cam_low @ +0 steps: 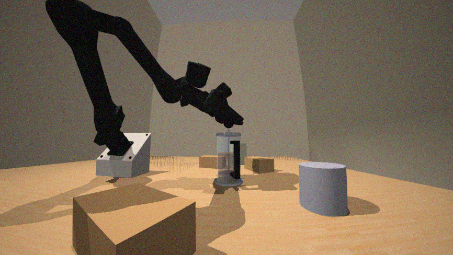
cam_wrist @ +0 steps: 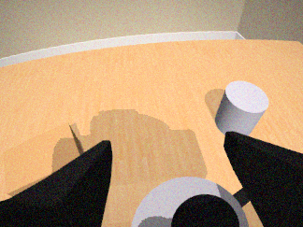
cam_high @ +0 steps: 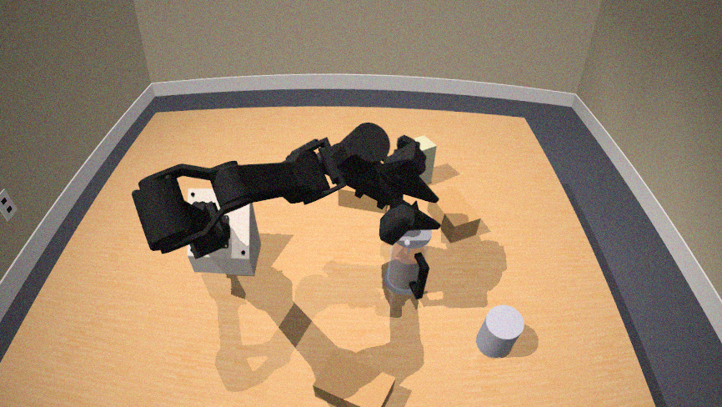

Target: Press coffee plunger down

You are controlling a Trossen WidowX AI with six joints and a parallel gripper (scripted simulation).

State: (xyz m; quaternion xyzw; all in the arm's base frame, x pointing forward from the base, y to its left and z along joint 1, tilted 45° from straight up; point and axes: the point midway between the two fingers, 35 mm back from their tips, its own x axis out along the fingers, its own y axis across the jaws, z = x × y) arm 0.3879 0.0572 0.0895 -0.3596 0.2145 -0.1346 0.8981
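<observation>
Now: gripper tip 9 cm above the glass coffee press, 4 cm past it and 2 cm to the left of it. Round my gripper tip: grey cylinder 16 cm to the right, 14 cm below, 12 cm ahead.
</observation>
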